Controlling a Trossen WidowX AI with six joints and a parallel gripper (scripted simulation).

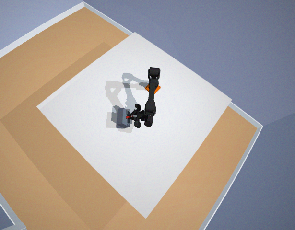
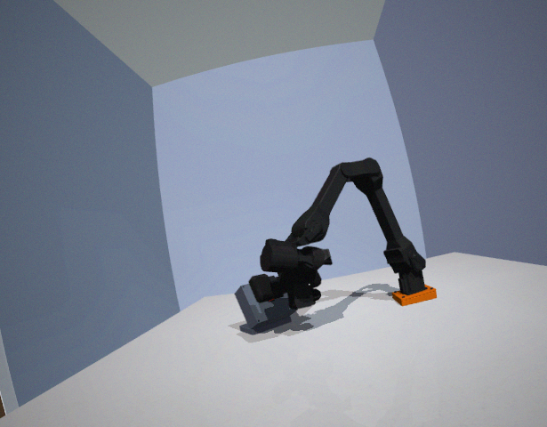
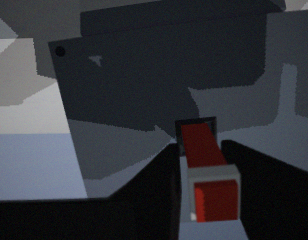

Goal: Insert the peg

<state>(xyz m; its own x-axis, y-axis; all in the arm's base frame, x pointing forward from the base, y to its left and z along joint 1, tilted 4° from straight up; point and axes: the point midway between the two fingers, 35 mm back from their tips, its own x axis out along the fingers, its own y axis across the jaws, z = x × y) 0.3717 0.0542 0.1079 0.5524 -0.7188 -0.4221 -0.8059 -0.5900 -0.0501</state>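
Right now my gripper tip is 10 mm past the red square peg, 10 mm to the right of it and 10 mm below it. From my gripper tip the other things lie so: grey sloped panel: 20 mm ahead, 30 mm to the right, 20 mm below.
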